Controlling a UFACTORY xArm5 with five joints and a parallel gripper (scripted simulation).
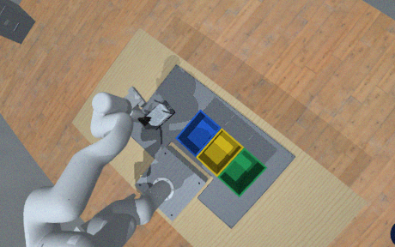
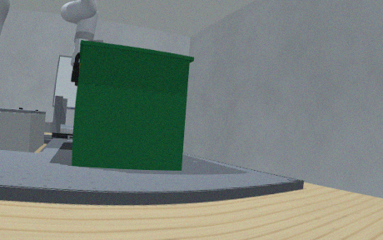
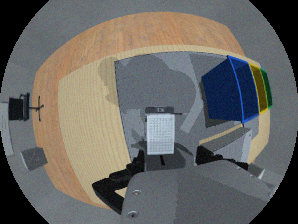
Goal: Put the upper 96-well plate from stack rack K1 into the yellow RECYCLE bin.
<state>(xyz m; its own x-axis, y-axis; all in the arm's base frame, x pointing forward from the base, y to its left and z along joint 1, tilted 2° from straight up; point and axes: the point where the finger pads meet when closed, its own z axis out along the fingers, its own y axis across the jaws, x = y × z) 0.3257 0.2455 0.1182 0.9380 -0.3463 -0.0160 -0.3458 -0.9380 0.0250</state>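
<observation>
Right now my hand is 170 mm above the 96-well plate. The rest, counted from my hand: yellow bin 410 mm to the right, 120 mm below, 10 mm ahead; green bin 540 mm to the right, 120 mm below, 10 mm behind; blue bin 280 mm to the right, 120 mm below, 40 mm ahead.
</observation>
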